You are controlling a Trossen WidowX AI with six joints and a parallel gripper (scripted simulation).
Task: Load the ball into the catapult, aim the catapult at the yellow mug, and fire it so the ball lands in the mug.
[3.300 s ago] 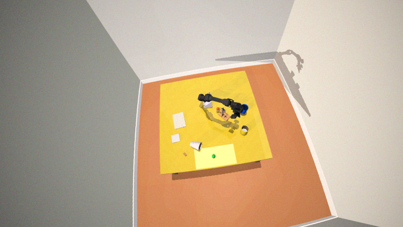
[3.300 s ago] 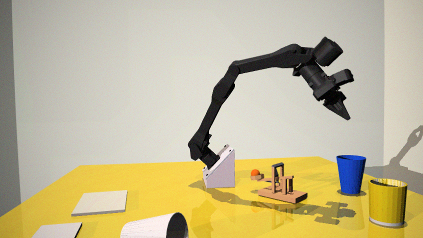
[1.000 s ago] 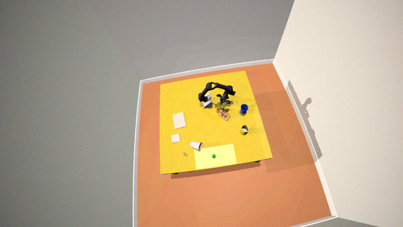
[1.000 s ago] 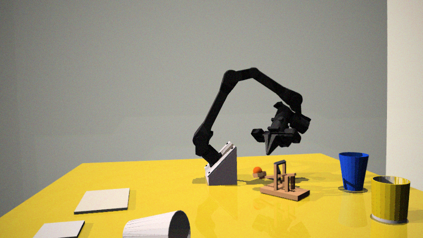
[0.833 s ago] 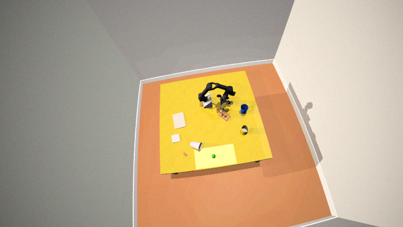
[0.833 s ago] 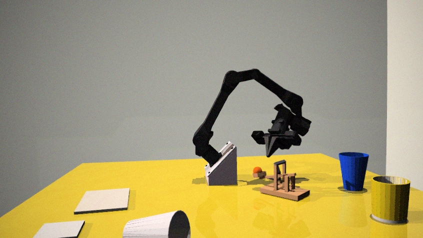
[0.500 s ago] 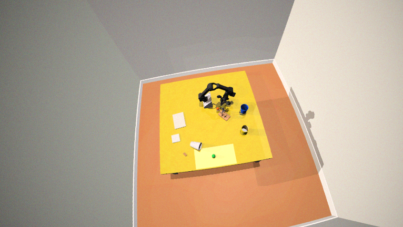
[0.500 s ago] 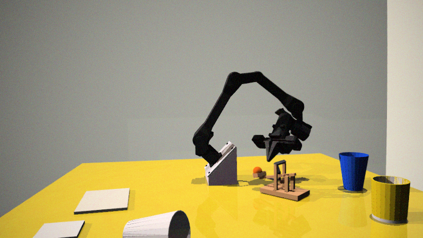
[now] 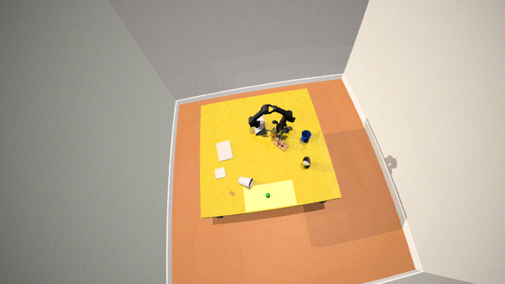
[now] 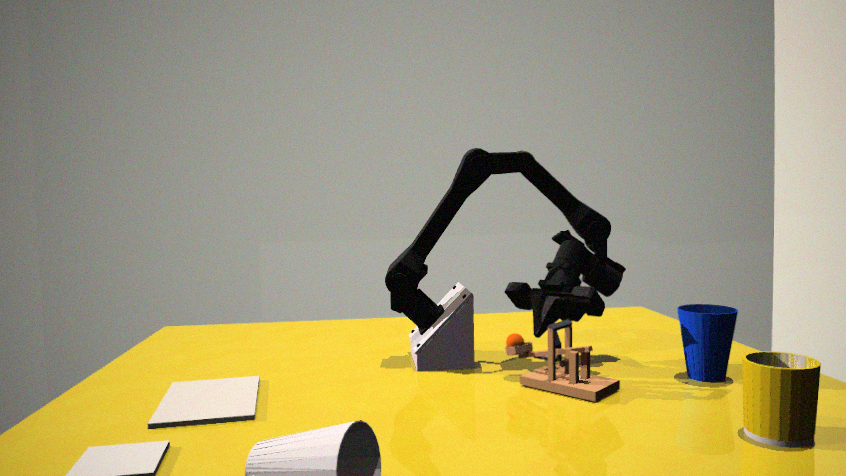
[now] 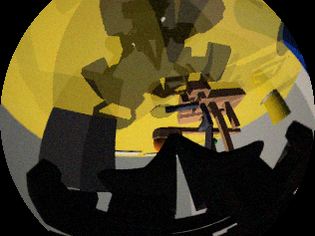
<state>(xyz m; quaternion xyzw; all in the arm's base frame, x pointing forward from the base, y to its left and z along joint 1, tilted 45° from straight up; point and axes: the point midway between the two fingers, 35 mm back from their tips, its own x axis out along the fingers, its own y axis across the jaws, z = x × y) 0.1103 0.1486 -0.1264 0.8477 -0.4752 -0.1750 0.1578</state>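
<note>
The orange ball is 2 cm ahead of my gripper tip and 4 cm to the right of it. Round my gripper tip: green ball 59 cm ahead, 16 cm to the right, 4 cm below; then blue cup 8 cm ahead, 28 cm to the left, 4 cm below; then yellow mug 34 cm ahead, 23 cm to the left, 4 cm below.
</note>
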